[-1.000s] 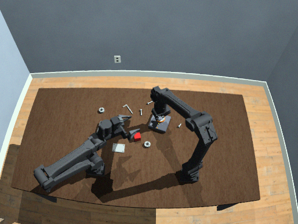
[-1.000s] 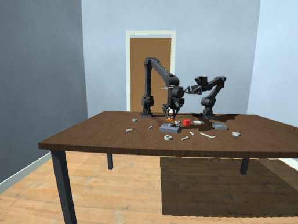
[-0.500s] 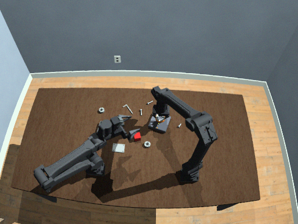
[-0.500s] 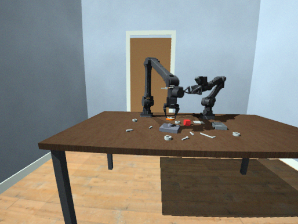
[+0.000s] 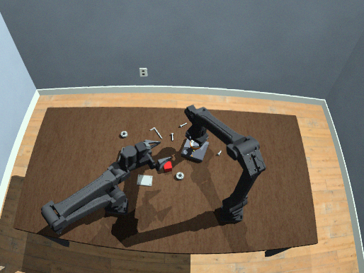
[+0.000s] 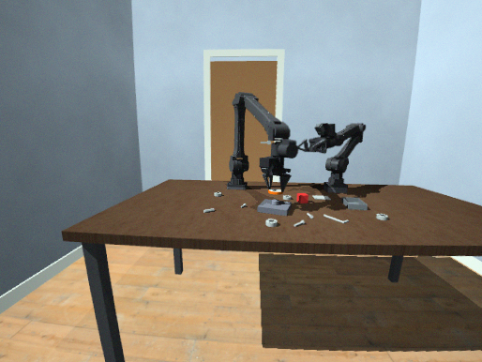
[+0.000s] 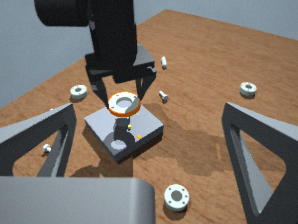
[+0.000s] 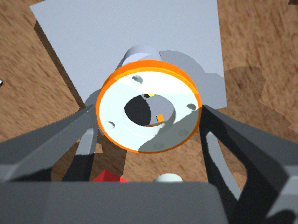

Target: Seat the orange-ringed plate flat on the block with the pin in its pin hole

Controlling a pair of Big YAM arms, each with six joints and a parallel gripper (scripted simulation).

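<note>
Right now the grey block is 20 mm behind my right hand, 10 mm to the left of it and 70 mm below it. Round my right hand: red cube 120 mm behind, 140 mm to the left, 70 mm below; then grey tray 90 mm behind, 380 mm to the left, 80 mm below.
</note>
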